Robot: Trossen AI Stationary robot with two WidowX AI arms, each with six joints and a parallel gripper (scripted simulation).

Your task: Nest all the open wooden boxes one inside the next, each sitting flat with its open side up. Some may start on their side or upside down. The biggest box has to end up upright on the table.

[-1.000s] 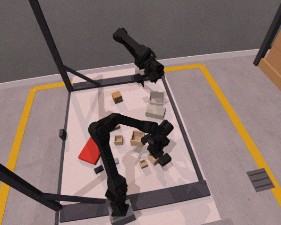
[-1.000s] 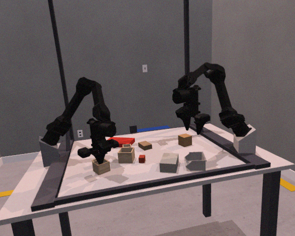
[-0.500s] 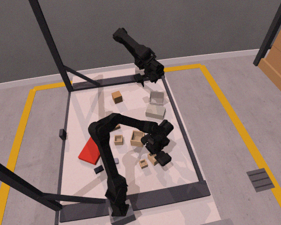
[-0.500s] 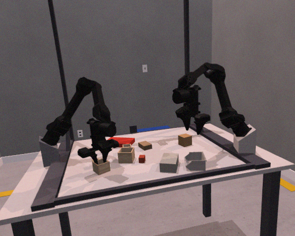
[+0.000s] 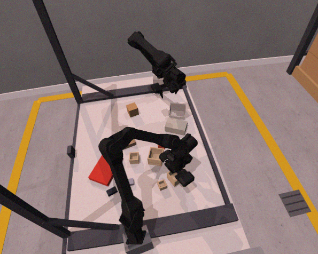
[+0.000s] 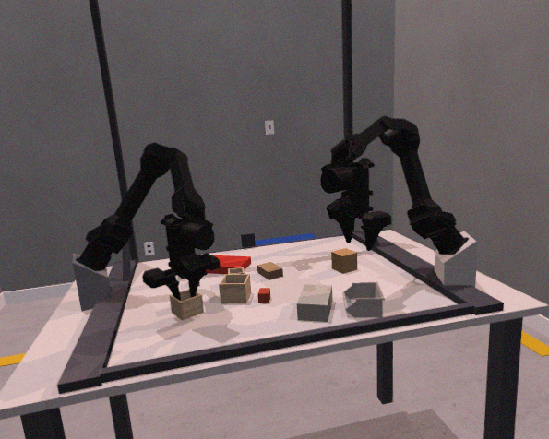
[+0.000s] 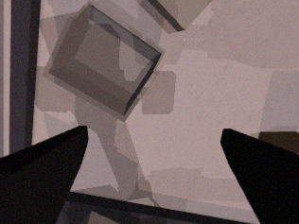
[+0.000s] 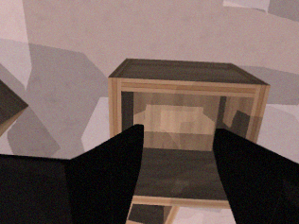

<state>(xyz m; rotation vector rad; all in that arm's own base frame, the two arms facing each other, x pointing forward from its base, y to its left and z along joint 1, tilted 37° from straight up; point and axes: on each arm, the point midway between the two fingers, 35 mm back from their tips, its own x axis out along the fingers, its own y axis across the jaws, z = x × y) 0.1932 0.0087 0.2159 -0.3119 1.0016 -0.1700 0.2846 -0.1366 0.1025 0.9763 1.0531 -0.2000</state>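
Right now the red cube is 8 cm behind my right hand, 19 cm to the left of it and 7 cm below it. Also, from my right hand: grey closed block: 1 cm behind, 33 cm to the left, 6 cm below; flat brown block: 28 cm behind, 20 cm to the left, 7 cm below; dark block: 30 cm behind, 9 cm to the right, 7 cm below.
Now: the grey closed block 160 mm below my left hand, 120 mm to the right of it and 50 mm ahead of it. From my left hand the other things lie so: red cube: 260 mm to the right, 170 mm below, 20 mm behind; grey open box: 160 mm below, 50 mm ahead; brown cube: 230 mm behind, 160 mm below, 10 mm to the right.
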